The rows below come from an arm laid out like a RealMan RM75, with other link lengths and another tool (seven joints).
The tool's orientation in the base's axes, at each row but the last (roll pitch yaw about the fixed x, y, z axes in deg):
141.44 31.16 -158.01
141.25 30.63 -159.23
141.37 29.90 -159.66
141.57 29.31 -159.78
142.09 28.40 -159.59
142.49 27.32 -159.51
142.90 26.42 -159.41
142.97 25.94 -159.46
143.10 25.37 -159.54
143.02 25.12 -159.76
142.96 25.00 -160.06
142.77 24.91 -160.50
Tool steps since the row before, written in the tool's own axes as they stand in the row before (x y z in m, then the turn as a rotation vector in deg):
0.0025 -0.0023 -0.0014 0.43 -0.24 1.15
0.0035 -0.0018 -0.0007 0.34 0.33 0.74
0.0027 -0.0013 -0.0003 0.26 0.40 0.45
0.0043 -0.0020 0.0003 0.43 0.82 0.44
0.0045 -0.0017 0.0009 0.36 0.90 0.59
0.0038 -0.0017 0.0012 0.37 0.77 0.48
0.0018 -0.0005 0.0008 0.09 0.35 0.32
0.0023 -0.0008 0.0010 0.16 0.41 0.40
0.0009 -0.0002 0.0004 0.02 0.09 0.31
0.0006 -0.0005 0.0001 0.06 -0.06 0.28
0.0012 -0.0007 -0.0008 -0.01 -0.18 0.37
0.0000 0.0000 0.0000 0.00 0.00 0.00
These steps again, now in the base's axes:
-0.0008 -0.0032 -0.0016 -0.04 0.56 -1.12
-0.0019 -0.0027 -0.0023 -0.35 0.64 -0.49
-0.0015 -0.0018 -0.0018 -0.37 0.50 -0.22
-0.0024 -0.0023 -0.0034 -0.74 0.70 -0.07
-0.0027 -0.0018 -0.0037 -0.71 0.88 -0.09
-0.0021 -0.0014 -0.0035 -0.66 0.72 -0.09
-0.0011 -0.0003 -0.0016 -0.22 0.42 -0.08
-0.0014 -0.0006 -0.0022 -0.30 0.49 -0.14
-0.0006 -0.0001 -0.0008 -0.03 0.26 -0.18
-0.0002 -0.0005 -0.0006 0.01 0.13 -0.26
-0.0008 -0.0014 -0.0003 0.14 0.14 -0.36
0.0000 0.0000 0.0000 0.00 0.00 0.00

